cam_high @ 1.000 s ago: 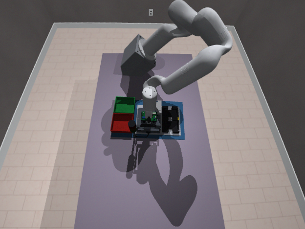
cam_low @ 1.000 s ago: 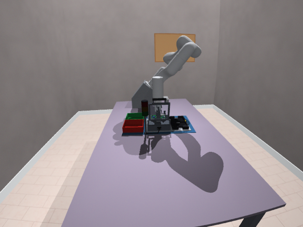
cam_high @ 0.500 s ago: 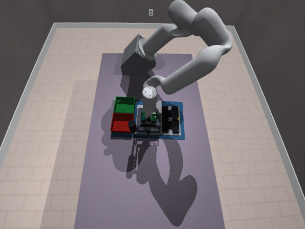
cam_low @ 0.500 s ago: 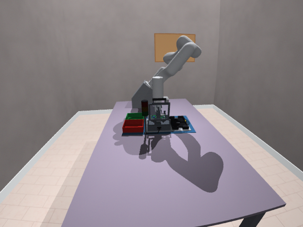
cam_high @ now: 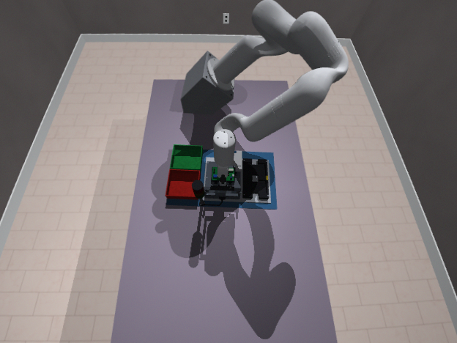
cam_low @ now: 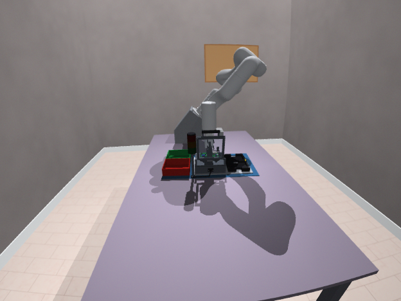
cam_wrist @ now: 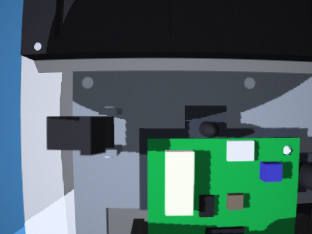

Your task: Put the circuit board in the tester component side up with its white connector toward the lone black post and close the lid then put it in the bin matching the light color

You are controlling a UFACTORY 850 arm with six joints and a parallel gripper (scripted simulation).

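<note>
Now: the green circuit board right at my hand. The rest, counted from my hand: clear lid (12 cm ahead, 10 cm above); red bin (20 cm to the right, 7 cm below, 5 cm ahead); tester nest (1 cm to the left, 1 cm below).
</note>
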